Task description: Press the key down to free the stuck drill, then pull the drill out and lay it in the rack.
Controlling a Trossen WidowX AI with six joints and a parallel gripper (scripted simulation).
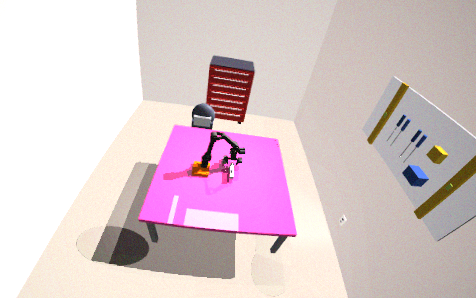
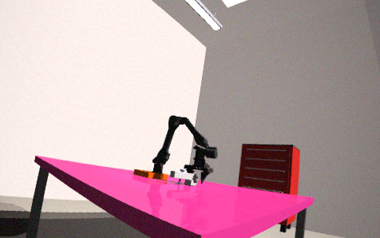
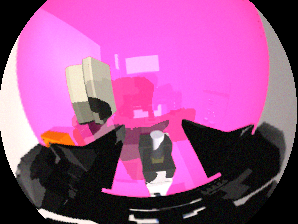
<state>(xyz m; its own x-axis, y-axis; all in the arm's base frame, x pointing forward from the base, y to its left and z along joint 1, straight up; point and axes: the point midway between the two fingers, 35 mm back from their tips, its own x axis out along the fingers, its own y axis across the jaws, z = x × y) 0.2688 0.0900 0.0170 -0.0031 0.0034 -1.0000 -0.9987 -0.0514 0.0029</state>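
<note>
The grey drill lies 50 mm to the right of my gripper tip and 30 mm above it. The rest, counted from my gripper tip: blue piece (10 mm ahead, 140 mm to the right, 40 mm above).
</note>
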